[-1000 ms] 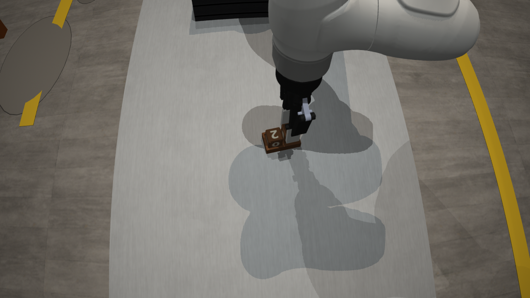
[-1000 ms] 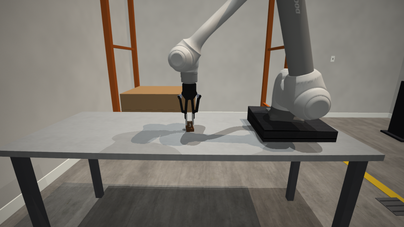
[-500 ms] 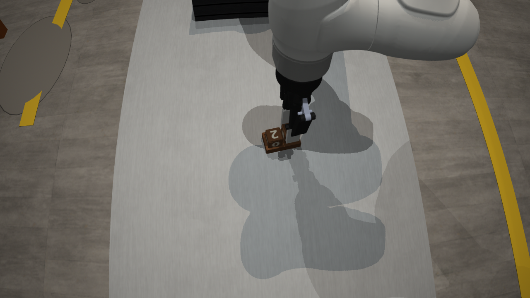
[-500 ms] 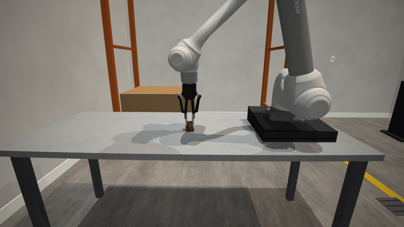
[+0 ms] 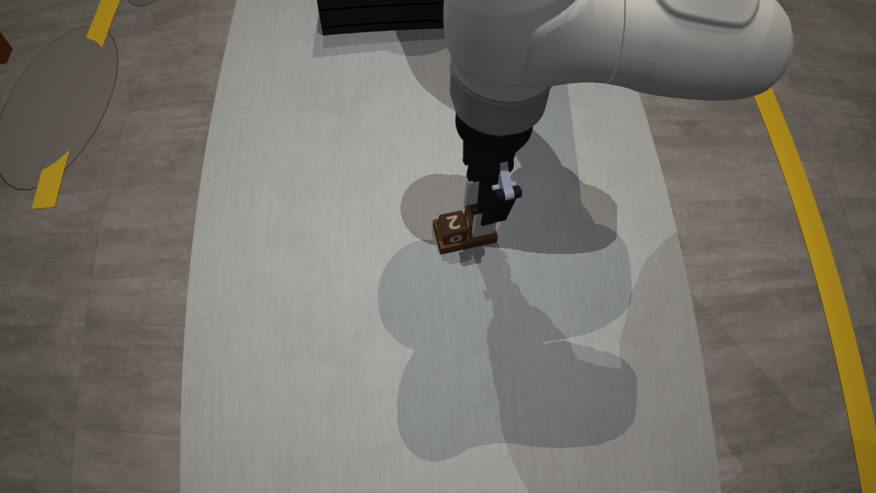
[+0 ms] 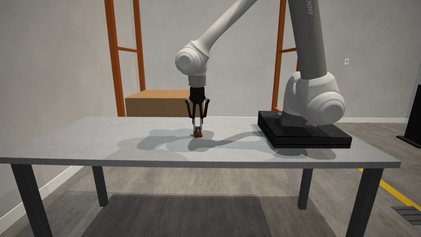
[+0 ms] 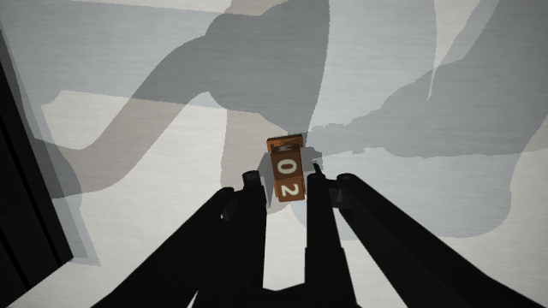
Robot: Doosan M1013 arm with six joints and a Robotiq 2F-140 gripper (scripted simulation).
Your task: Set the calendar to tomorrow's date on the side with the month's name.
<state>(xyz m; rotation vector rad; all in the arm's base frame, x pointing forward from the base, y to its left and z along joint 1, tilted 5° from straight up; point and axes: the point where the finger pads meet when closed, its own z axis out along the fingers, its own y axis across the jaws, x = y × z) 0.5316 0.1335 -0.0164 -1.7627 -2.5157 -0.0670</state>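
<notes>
Now: hand 60 mm above the brown calendar tray and 20 mm to the left of it.
</notes>
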